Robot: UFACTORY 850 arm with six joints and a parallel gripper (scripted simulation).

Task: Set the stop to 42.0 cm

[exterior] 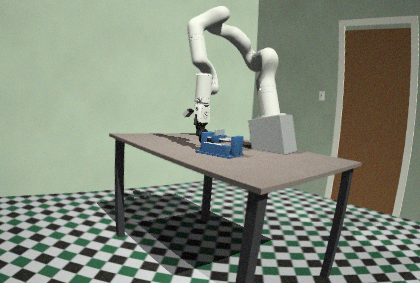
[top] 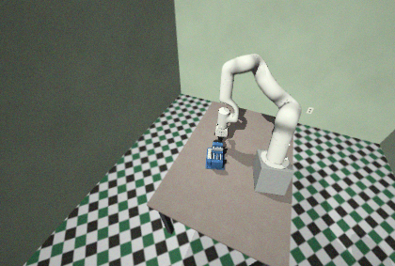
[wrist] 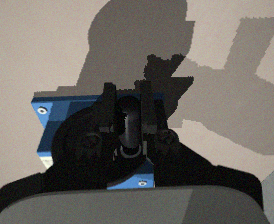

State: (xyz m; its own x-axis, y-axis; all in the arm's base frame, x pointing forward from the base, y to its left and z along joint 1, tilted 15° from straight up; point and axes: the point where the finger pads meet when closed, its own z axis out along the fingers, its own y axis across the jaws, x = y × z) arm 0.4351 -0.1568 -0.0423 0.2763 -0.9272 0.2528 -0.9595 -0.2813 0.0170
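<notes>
Right now my hand is 14 cm to the right of the stop block.
</notes>
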